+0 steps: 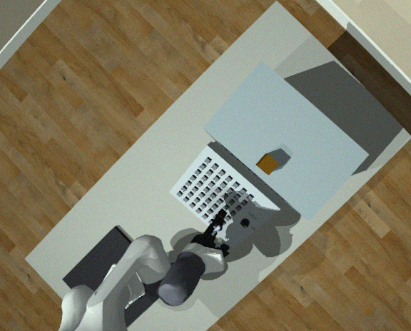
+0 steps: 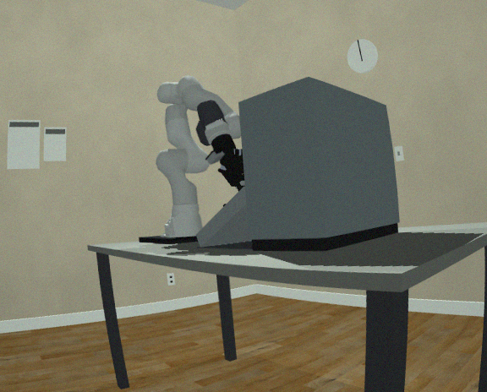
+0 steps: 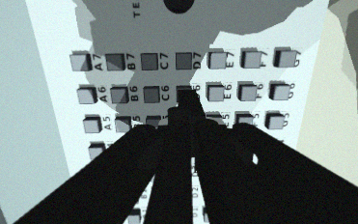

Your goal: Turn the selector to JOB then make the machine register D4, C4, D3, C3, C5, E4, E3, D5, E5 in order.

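Right now the key D6 is 60 mm below my hand and 30 mm ahead of it. Also, from my hand: D5 key (60 mm below, 30 mm to the left, 30 mm ahead); key C5 (60 mm ahead, 40 mm to the left, 40 mm below); key D4 (70 mm to the left, 60 mm below, 30 mm ahead).
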